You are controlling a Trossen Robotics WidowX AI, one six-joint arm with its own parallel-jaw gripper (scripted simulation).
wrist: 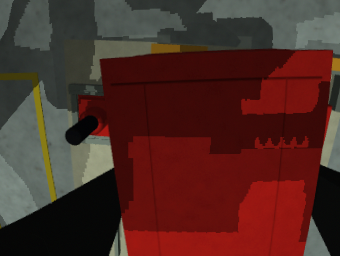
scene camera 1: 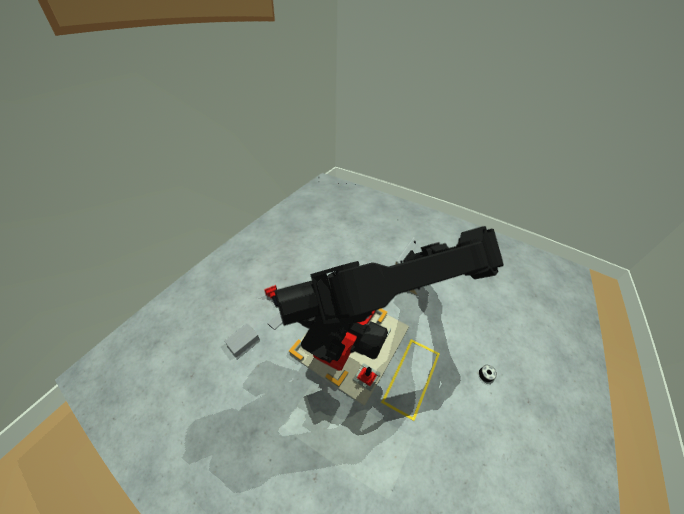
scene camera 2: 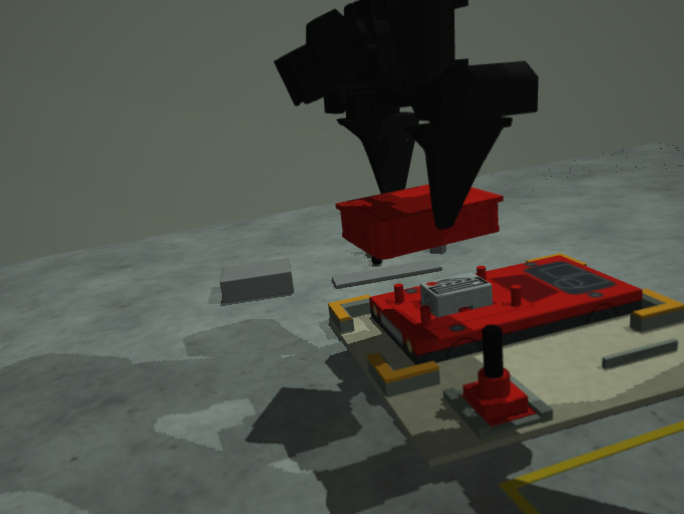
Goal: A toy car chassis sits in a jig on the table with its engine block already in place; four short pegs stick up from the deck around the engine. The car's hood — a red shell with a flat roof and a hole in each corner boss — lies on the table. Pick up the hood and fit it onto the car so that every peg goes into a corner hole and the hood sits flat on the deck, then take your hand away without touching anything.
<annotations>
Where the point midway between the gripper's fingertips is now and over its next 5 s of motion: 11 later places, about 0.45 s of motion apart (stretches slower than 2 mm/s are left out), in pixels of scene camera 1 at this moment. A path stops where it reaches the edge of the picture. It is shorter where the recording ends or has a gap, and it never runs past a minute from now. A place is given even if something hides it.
My gripper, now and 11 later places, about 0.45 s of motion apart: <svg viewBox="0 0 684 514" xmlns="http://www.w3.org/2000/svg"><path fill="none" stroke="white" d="M336 343L332 324L330 324L332 329L332 330L332 330L332 331L332 332L332 332L333 332L332 332L332 332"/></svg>
</annotations>
